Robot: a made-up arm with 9 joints. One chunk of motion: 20 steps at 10 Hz.
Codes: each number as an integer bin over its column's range. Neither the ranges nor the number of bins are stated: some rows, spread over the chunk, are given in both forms.
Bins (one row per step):
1: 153 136 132 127 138 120 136 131 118
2: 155 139 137 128 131 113 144 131 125
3: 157 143 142 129 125 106 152 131 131
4: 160 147 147 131 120 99 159 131 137
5: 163 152 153 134 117 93 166 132 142
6: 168 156 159 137 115 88 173 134 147
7: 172 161 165 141 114 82 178 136 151
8: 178 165 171 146 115 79 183 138 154
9: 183 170 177 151 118 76 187 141 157
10: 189 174 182 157 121 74 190 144 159
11: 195 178 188 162 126 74 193 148 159
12: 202 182 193 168 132 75 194 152 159
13: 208 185 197 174 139 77 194 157 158
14: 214 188 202 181 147 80 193 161 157
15: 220 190 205 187 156 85 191 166 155
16: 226 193 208 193 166 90 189 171 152
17: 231 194 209 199 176 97 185 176 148
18: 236 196 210 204 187 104 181 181 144
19: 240 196 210 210 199 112 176 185 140
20: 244 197 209 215 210 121 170 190 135
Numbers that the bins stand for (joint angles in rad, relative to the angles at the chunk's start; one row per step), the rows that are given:
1: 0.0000 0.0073 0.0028 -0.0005 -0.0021 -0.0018 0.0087 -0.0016 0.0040
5: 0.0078 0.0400 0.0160 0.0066 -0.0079 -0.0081 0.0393 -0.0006 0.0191
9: 0.0235 0.0767 0.0311 0.0240 -0.0076 -0.0121 0.0607 0.0082 0.0285
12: 0.0384 0.1011 0.0411 0.0413 -0.0038 -0.0124 0.0678 0.0190 0.0298
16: 0.0573 0.1236 0.0505 0.0668 0.0056 -0.0088 0.0627 0.0376 0.0254
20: 0.0714 0.1317 0.0511 0.0892 0.0176 -0.0015 0.0433 0.0563 0.0147
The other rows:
2: 0.0016 0.0135 0.0060 0.0005 -0.0040 -0.0034 0.0168 -0.0016 0.0084
3: 0.0031 0.0216 0.0091 0.0015 -0.0057 -0.0051 0.0250 -0.0016 0.0122
4: 0.0055 0.0298 0.0122 0.0036 -0.0071 -0.0067 0.0321 -0.0016 0.0160
6: 0.0118 0.0481 0.0198 0.0097 -0.0084 -0.0093 0.0464 0.0014 0.0222
7: 0.0149 0.0583 0.0235 0.0138 -0.0087 -0.0107 0.0515 0.0033 0.0247
8: 0.0196 0.0665 0.0273 0.0189 -0.0084 -0.0114 0.0566 0.0053 0.0266
10: 0.0282 0.0848 0.0342 0.0301 -0.0068 -0.0126 0.0637 0.0112 0.0298
11: 0.0329 0.0930 0.0380 0.0352 -0.0054 -0.0126 0.0668 0.0151 0.0298
13: 0.0431 0.1073 0.0436 0.0474 -0.0018 -0.0119 0.0678 0.0239 0.0291
14: 0.0478 0.1134 0.0467 0.0545 0.0004 -0.0112 0.0668 0.0278 0.0285
15: 0.0525 0.1175 0.0486 0.0607 0.0028 -0.0100 0.0647 0.0327 0.0273
17: 0.0612 0.1256 0.0511 0.0729 0.0083 -0.0072 0.0586 0.0425 0.0229
18: 0.0651 0.1297 0.0518 0.0780 0.0113 -0.0055 0.0545 0.0475 0.0204
19: 0.0682 0.1297 0.0518 0.0841 0.0146 -0.0036 0.0495 0.0514 0.0178

